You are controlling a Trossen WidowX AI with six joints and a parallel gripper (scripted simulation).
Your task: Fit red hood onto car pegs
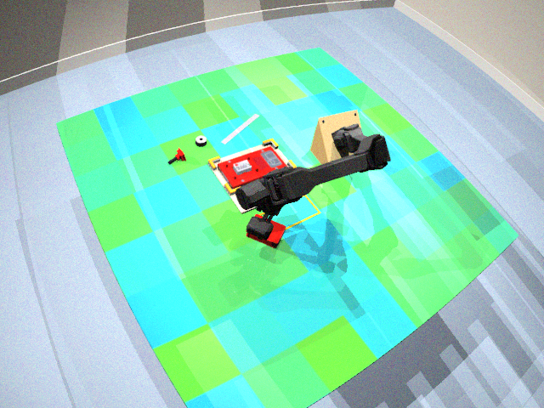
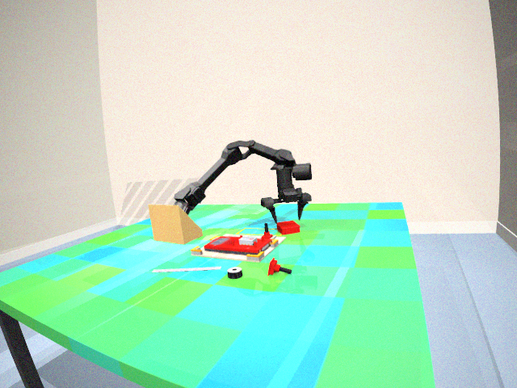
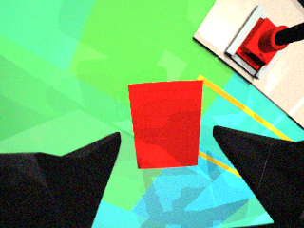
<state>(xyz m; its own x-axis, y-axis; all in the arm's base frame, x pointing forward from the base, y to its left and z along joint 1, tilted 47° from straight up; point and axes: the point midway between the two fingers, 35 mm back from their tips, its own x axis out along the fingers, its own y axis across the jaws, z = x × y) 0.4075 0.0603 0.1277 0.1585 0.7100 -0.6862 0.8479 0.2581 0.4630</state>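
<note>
Right now the red hood is 20 mm below my gripper tip. Also, from my gripper tip: black-and-white wheel 420 mm to the right, 30 mm below, 30 mm behind.
</note>
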